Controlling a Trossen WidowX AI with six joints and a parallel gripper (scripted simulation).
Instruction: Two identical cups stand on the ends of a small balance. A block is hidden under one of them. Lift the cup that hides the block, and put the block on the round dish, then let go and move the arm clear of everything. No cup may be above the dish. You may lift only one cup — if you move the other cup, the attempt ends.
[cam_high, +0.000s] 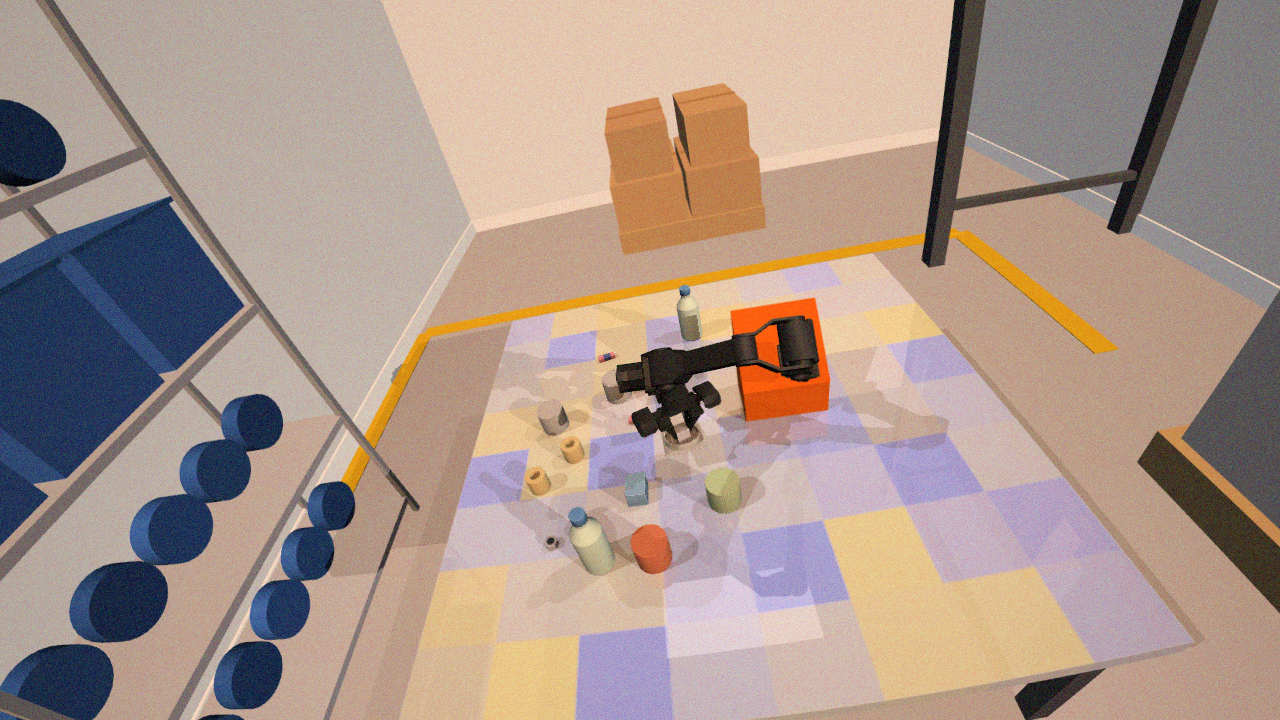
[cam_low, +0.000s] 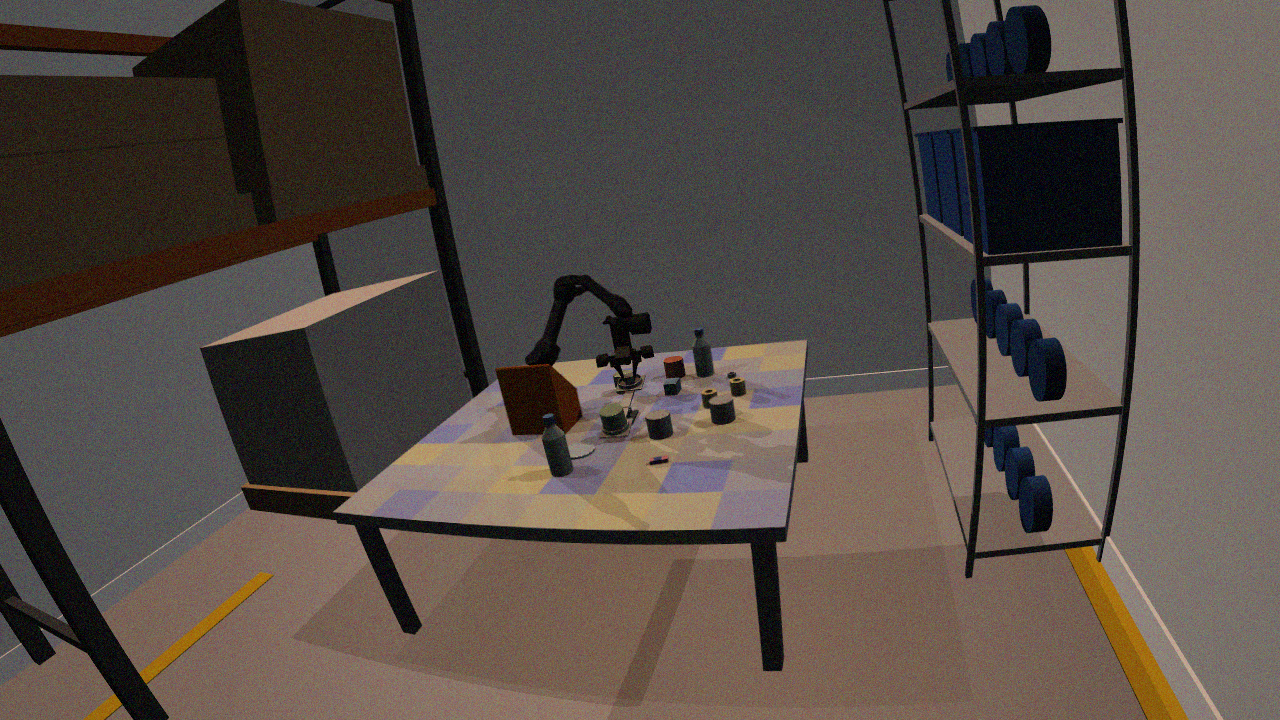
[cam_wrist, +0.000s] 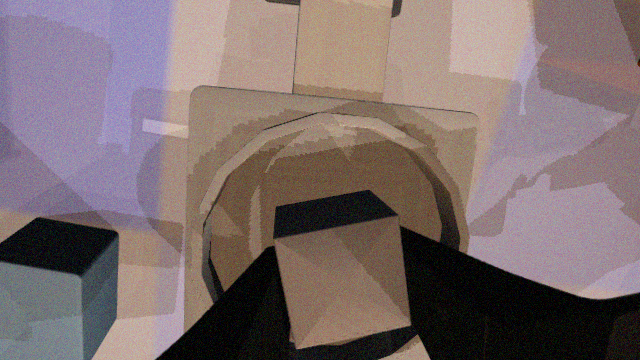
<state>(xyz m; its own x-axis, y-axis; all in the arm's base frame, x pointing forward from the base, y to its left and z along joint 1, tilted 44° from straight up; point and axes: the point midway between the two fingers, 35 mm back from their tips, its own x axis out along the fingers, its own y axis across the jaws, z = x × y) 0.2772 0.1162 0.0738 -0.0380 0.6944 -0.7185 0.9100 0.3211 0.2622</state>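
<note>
The round dish is 4 cm behind my gripper tip, 36 cm to the right of it and 8 cm below it. From my gripper tip the other things lie so: balance (2 cm ahead, 12 cm to the right, 4 cm below); red cylinder (5 cm ahead, 24 cm to the left, 4 cm below).
</note>
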